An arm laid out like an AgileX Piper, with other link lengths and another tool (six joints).
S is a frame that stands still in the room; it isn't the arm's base.
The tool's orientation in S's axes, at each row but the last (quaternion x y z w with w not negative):
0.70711 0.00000 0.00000 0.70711
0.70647 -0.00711 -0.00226 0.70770
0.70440 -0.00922 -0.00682 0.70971
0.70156 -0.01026 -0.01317 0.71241
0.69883 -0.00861 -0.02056 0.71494
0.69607 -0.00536 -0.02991 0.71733
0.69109 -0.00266 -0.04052 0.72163
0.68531 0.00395 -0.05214 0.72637
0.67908 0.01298 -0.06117 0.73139
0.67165 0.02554 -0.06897 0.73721
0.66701 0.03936 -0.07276 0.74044
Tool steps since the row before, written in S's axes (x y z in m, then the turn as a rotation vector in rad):
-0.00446 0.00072 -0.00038 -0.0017 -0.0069 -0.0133
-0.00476 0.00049 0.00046 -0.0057 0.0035 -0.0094
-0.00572 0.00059 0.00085 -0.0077 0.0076 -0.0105
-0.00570 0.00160 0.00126 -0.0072 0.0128 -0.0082
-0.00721 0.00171 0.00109 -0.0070 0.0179 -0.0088
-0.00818 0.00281 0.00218 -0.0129 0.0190 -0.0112
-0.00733 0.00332 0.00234 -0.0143 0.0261 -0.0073
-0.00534 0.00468 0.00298 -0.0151 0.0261 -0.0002
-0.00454 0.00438 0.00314 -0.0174 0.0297 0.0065
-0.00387 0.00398 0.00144 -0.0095 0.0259 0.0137
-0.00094 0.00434 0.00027 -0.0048 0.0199 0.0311
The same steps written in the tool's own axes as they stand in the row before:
-0.00446 -0.00038 -0.00072 -0.0017 -0.0133 0.0069
-0.00476 0.00049 -0.00043 -0.0058 -0.0094 -0.0034
-0.00573 0.00087 -0.00045 -0.0079 -0.0104 -0.0075
-0.00575 0.00126 -0.00139 -0.0076 -0.0080 -0.0127
-0.00729 0.00100 -0.00139 -0.0076 -0.0085 -0.0178
-0.00838 0.00197 -0.00233 -0.0135 -0.0111 -0.0187
-0.00763 0.00207 -0.00277 -0.0155 -0.0070 -0.0255
-0.00587 0.00279 -0.00413 -0.0168 0.0000 -0.0250
-0.00514 0.00294 -0.00382 -0.0201 0.0067 -0.0279
-0.00428 0.00125 -0.00360 -0.0129 0.0145 -0.0239
-0.00121 0.00055 -0.00425 -0.0107 0.0318 -0.0163

